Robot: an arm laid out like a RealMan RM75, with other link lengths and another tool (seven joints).
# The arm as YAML. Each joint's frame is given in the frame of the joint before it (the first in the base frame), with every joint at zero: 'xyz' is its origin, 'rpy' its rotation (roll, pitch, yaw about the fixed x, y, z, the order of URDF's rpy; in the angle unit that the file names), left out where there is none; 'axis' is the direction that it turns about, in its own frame. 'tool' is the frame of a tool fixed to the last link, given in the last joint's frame.
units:
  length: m
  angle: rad
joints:
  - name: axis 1
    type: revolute
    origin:
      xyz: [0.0, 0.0, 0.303]
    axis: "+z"
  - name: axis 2
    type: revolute
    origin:
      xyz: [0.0, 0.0, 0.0]
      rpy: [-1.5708, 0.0, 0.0]
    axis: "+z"
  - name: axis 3
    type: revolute
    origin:
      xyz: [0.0, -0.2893, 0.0]
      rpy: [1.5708, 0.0, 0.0]
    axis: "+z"
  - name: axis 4
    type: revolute
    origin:
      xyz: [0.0, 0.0, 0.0]
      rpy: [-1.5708, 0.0, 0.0]
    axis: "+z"
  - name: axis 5
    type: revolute
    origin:
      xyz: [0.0, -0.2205, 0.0]
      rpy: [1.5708, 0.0, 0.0]
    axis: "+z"
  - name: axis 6
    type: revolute
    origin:
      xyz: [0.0, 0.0, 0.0]
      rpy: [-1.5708, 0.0, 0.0]
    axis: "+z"
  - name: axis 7
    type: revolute
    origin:
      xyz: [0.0, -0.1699, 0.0]
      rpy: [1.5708, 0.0, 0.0]
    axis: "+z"
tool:
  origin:
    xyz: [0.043, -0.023, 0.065]
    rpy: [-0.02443, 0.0, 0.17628]
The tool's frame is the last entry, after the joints.
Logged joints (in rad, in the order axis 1, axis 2, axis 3, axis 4, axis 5, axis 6, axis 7), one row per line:
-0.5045 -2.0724 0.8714 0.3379 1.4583 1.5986 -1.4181
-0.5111 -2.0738 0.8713 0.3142 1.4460 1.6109 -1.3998
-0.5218 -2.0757 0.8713 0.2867 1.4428 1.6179 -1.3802
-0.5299 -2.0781 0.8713 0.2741 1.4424 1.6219 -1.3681
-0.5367 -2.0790 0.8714 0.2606 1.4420 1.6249 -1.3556
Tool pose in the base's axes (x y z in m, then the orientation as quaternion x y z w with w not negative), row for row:
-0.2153 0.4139 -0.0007 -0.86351 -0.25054 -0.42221 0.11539
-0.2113 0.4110 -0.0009 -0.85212 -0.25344 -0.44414 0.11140
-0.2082 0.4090 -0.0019 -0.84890 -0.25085 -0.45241 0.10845
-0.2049 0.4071 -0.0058 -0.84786 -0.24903 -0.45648 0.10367
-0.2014 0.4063 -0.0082 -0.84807 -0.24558 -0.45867 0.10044
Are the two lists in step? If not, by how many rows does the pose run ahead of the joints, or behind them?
The pose runs 1 row behind the joints: the pose in row i belongs to the joints in row i - 1.
